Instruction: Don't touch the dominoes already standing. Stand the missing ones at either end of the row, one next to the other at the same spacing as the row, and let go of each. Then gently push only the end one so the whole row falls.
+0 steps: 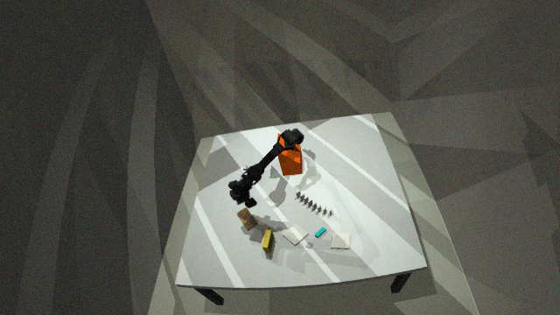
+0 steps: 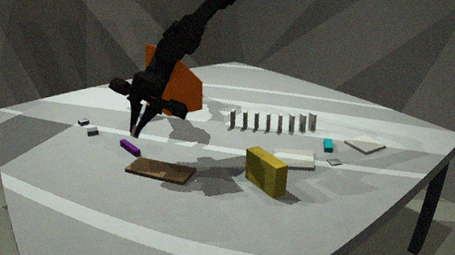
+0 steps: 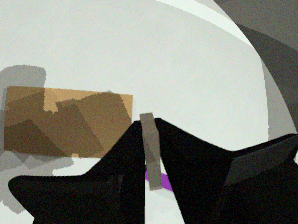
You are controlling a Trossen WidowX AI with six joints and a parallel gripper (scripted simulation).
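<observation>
Now: gripper tip 8 cm above the brown board, 6 cm short of it and 3 cm to the right of it. From my gripper tip the other things lie so: purple bar (9 cm behind, 7 cm below, 3 cm to the left); yellow block (25 cm ahead, 16 cm to the left, 5 cm below); teal piece (43 cm to the left, 22 cm ahead, 7 cm below).
</observation>
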